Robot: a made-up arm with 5 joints.
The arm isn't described. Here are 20 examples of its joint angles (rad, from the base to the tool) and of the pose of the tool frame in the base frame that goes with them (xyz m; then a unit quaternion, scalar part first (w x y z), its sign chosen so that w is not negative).
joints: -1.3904 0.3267 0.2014 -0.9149 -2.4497
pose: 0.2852 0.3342 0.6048 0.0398 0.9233 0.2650 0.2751
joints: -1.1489 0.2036 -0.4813 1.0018 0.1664
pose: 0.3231 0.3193 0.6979 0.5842 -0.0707 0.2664 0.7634
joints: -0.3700 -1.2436 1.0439 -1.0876 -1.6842
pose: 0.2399 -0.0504 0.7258 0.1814 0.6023 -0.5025 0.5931
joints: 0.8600 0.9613 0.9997 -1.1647 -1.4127
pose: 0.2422 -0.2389 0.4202 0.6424 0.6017 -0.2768 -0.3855
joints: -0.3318 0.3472 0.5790 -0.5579 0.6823
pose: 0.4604 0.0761 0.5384 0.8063 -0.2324 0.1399 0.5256
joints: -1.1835 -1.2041 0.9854 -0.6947 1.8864
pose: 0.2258 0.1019 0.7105 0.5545 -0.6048 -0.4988 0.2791
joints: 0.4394 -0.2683 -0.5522 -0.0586 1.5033
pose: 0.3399 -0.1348 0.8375 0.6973 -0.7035 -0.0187 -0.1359
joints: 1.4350 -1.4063 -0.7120 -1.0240 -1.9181
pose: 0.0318 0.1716 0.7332 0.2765 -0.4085 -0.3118 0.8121
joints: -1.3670 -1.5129 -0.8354 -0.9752 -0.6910
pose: 0.1508 -0.2279 0.6705 0.4312 -0.2998 0.8474 -0.0780
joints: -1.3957 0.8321 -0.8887 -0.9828 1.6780
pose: 0.2472 0.4015 0.6245 0.5544 -0.4432 -0.6031 0.3640
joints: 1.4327 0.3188 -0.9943 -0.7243 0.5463
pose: 0.1502 -0.3028 0.7955 0.6047 -0.6807 -0.2011 -0.3612
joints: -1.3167 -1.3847 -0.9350 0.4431 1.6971
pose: 0.1323 -0.1744 0.7853 0.6456 -0.2437 -0.7232 0.0287
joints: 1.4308 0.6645 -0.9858 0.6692 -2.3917
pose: 0.1141 -0.4253 0.6416 0.1841 0.4790 -0.7908 -0.3335
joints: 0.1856 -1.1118 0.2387 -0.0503 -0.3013
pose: 0.1877 -0.0602 0.8308 0.7879 -0.0224 -0.5457 0.2843
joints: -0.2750 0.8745 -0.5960 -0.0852 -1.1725
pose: 0.5753 0.0467 0.5587 0.7510 0.5946 -0.1109 0.2648
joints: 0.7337 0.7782 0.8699 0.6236 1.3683
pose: 0.2612 -0.1560 0.4190 0.4205 0.3130 0.6702 0.5254
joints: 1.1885 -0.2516 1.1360 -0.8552 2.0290
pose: 0.1876 -0.2421 0.5741 0.5901 -0.5099 0.6217 -0.0723
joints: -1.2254 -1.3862 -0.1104 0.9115 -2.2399
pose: 0.2110 -0.0513 0.8048 0.0398 0.9126 0.1159 0.3901
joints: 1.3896 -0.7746 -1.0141 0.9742 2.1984
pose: 0.0976 -0.0453 0.8570 0.3359 -0.6241 0.5707 -0.4148
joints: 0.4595 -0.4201 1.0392 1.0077 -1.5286
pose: 0.2962 -0.1680 0.5723 0.5580 0.6318 0.1243 -0.5234
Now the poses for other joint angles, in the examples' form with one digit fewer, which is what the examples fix.
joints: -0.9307 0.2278 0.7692 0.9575 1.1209
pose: 0.306 0.173 0.504 0.091 -0.312 0.656 0.681
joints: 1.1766 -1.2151 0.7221 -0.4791 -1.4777
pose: 0.099 -0.108 0.772 0.631 0.105 -0.757 0.134
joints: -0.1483 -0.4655 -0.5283 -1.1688 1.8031
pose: 0.276 -0.022 0.869 0.494 -0.548 -0.496 -0.458
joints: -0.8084 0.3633 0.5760 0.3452 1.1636
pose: 0.365 0.190 0.493 0.328 -0.392 0.440 0.739
